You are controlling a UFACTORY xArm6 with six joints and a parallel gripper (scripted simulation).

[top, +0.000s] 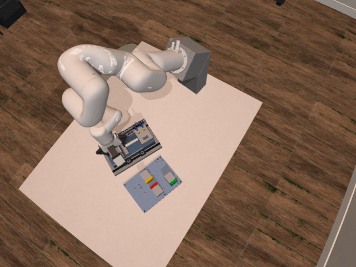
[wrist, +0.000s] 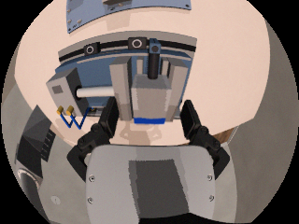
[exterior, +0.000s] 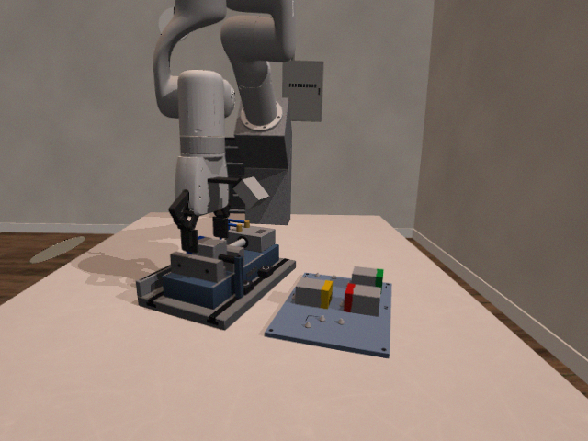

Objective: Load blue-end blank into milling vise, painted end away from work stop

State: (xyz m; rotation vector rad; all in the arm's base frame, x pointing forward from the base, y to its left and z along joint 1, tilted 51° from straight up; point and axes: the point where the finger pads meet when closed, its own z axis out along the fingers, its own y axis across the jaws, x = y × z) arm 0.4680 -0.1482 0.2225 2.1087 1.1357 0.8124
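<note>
My hand is 20 mm above the blue-ended blank. From my hand the other things lie so: fixed jaw 40 mm below, 20 mm to the right, 20 mm ahead; then work stop post 60 mm below, 50 mm to the left, 50 mm ahead; then vise 80 mm below, 50 mm to the left, 50 mm behind.
</note>
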